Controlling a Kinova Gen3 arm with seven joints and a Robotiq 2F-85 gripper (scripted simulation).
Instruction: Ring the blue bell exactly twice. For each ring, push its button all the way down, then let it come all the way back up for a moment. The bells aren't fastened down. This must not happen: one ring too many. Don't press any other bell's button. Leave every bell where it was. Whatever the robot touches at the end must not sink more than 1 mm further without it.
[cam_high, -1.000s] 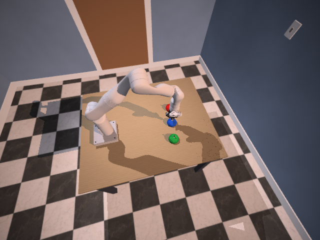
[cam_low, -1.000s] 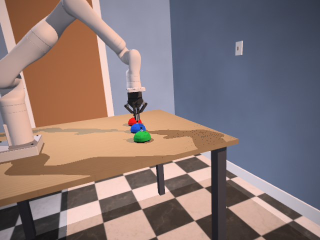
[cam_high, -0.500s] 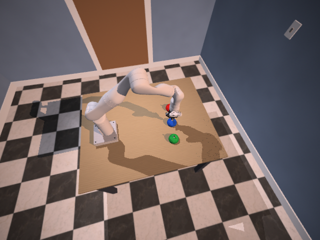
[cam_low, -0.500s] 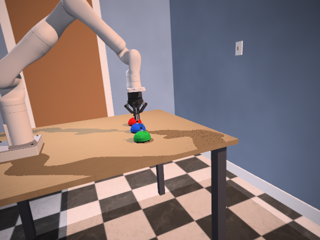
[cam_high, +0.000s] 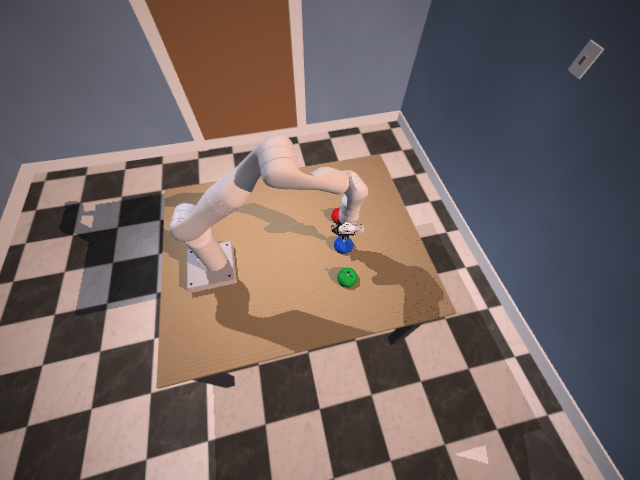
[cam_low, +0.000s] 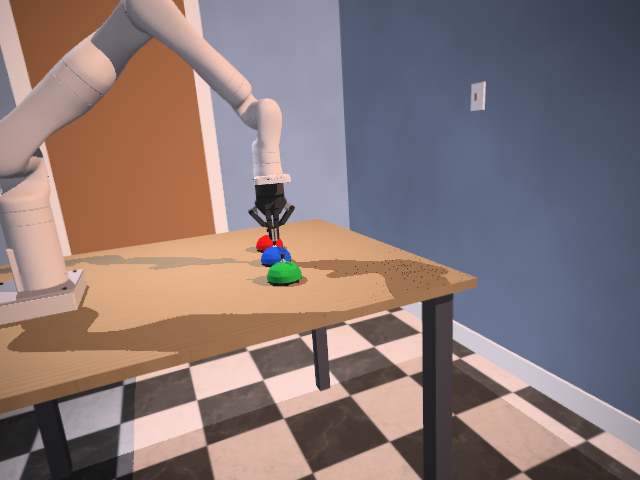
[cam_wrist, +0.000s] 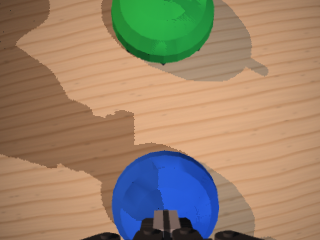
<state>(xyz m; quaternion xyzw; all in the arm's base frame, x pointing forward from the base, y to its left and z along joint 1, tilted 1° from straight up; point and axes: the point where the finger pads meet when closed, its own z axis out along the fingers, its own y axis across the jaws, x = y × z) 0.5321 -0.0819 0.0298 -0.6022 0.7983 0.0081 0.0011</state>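
Right now my hand is 40 mm above the blue bell. Also, from my hand: green bell (150 mm to the right, 40 mm below, 40 mm behind); red bell (150 mm to the left, 40 mm below, 40 mm ahead).
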